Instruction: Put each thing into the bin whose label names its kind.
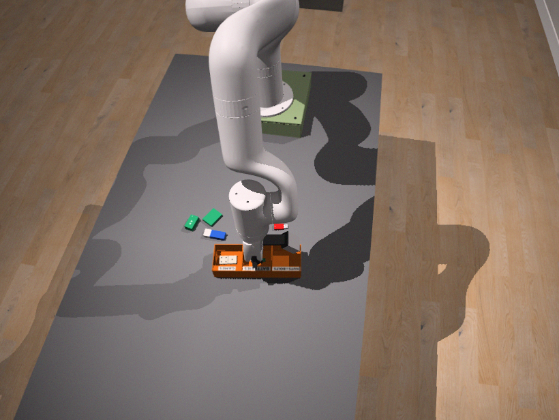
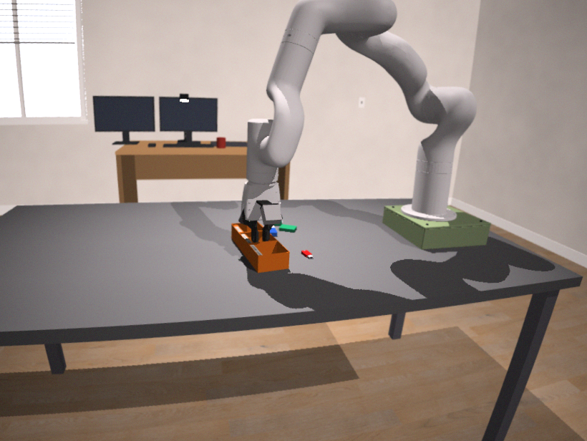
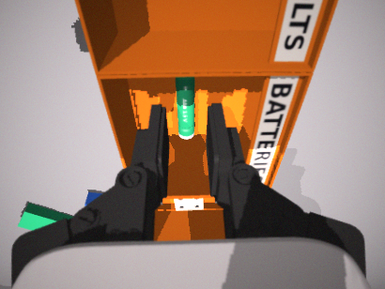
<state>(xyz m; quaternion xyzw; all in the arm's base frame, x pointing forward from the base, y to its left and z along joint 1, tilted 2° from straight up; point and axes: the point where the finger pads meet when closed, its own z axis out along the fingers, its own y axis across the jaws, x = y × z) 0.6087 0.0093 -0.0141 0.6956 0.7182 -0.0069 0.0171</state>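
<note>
The orange three-part bin lies 1 cm ahead of my hand and 2 cm below it. The rest, counted from my hand: white domino 9 cm to the right, 4 cm below; then red USB stick 12 cm behind, 6 cm to the left, 4 cm below; then green cylindrical battery 4 cm below.
</note>
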